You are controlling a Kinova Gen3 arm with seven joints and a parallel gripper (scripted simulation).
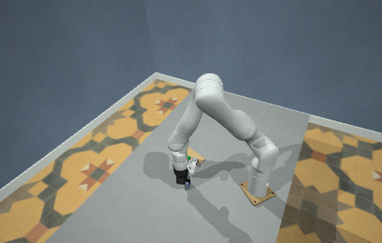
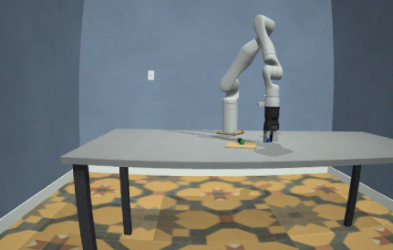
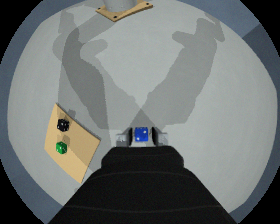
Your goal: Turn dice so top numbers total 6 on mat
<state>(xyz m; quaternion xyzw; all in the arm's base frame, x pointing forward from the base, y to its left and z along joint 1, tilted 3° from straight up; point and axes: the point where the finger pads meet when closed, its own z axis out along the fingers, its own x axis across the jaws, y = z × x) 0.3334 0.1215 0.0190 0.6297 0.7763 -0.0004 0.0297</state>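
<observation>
Now: the blue die 10 mm below my hand. The rest, counted from my hand: black die: 160 mm to the right, 20 mm ahead, 10 mm below; then green die: 160 mm to the right, 70 mm ahead, 10 mm below; then tan mat: 160 mm to the right, 70 mm ahead, 20 mm below.
</observation>
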